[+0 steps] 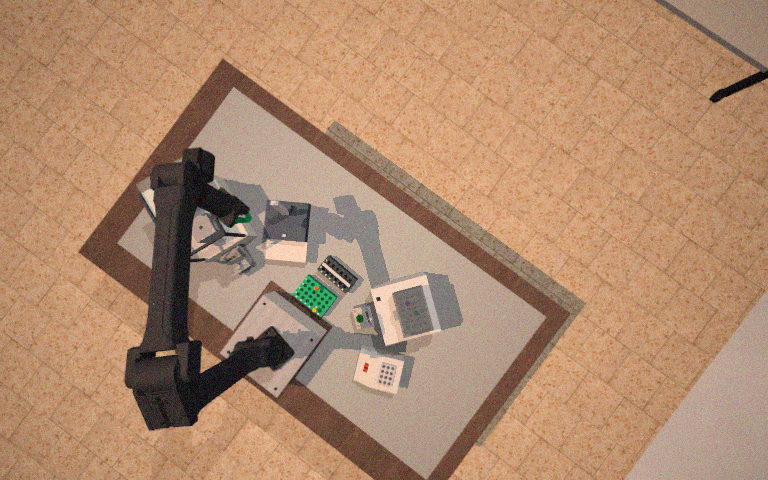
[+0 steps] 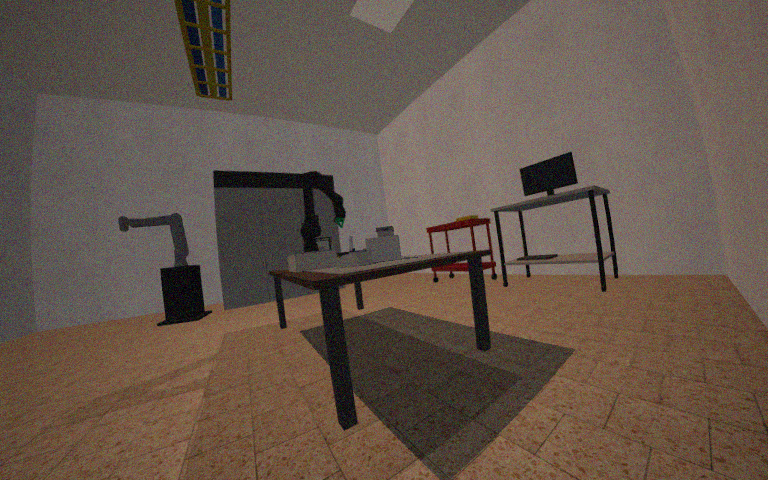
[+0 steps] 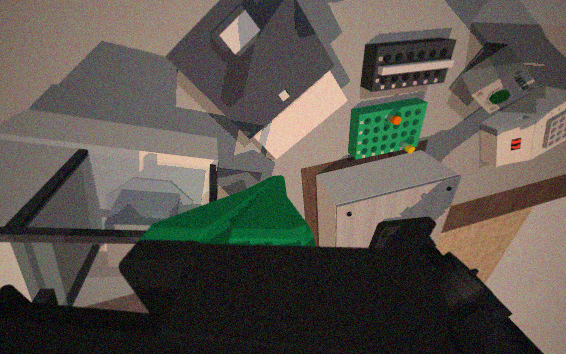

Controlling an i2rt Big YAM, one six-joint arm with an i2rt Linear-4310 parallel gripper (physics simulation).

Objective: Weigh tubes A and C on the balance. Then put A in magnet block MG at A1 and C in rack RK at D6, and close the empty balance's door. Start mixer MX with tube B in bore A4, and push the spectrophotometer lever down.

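Pixels of known places: gripper, between the fingertips: [image 1: 249, 220] [image 2: 341, 227] [image 3: 279, 185]; arm's base, origin of its link: [image 1: 273, 347] [image 2: 311, 252] [image 3: 398, 235].
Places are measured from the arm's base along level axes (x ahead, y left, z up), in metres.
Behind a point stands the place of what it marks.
Observation:
My gripper [image 1: 243, 217] {x 0.261, y 0.306, z 0.172 m} [image 2: 339, 221] {x 0.261, y 0.306, z 0.172 m} [image 3: 279, 185] {x 0.261, y 0.306, z 0.172 m} has green fingers, is shut and holds nothing. It hovers above the table between the glass-walled balance [image 1: 211, 227] {x 0.121, y 0.412, z 0.047 m} [image 3: 161, 167] {x 0.170, y 0.408, z -0.011 m} and the dark-topped cream spectrophotometer [image 1: 286, 251] {x 0.223, y 0.219, z -0.056 m} [image 3: 302, 114] {x 0.225, y 0.216, z -0.056 m}. The green rack [image 1: 325, 302] {x 0.202, y -0.001, z -0.079 m} [image 3: 382, 133] {x 0.187, y 0.057, z -0.071 m} holds an orange-capped tube [image 1: 315, 288] {x 0.217, y 0.057, z -0.046 m} [image 3: 395, 119] {x 0.221, y 0.060, z -0.047 m} and a yellow-capped tube [image 1: 314, 309] {x 0.167, y 0.006, z -0.047 m} [image 3: 409, 149] {x 0.166, y 0.010, z -0.047 m}. The black magnet block [image 1: 336, 273] {x 0.302, y 0.048, z -0.053 m} [image 3: 409, 67] {x 0.298, y 0.062, z -0.053 m} lies just behind the rack. The white mixer [image 1: 384, 310] {x 0.355, y -0.143, z 0.034 m} with a grey bore block stands to the right. I cannot tell which tube is which.
A small unit with a green button [image 1: 361, 318] {x 0.271, y -0.120, z -0.027 m} [image 3: 499, 96] {x 0.267, y -0.110, z -0.031 m} and a keypad box [image 1: 379, 370] {x 0.200, y -0.290, z -0.039 m} stand near the mixer. The arm's base plate [image 1: 291, 356] {x 0.032, y -0.059, z 0.016 m} [image 3: 390, 205] {x 0.080, y 0.048, z 0.000 m} sits at the table's front edge. A red cart [image 2: 459, 226], a desk with a monitor [image 2: 547, 175] and another robot [image 2: 181, 289] stand beyond.

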